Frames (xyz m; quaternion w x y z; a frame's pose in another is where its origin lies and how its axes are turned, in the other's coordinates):
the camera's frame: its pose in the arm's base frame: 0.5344 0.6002 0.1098 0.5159 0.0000 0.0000 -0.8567
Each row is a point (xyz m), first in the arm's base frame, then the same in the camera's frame.
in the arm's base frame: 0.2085 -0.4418 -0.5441
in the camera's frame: 1.0734 0.1993 -0.6539
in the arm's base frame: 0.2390 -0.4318 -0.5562
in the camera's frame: 1.0503 0.2216 -0.6660
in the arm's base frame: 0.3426 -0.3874 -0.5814
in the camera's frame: 0.9626 0.2924 -0.6912
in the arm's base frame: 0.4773 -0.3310 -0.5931
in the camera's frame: 0.8498 0.3851 -0.7029
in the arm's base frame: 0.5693 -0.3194 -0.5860
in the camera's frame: 0.7965 0.4610 -0.6958
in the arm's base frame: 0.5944 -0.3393 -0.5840
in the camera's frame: 0.8023 0.4925 -0.6938
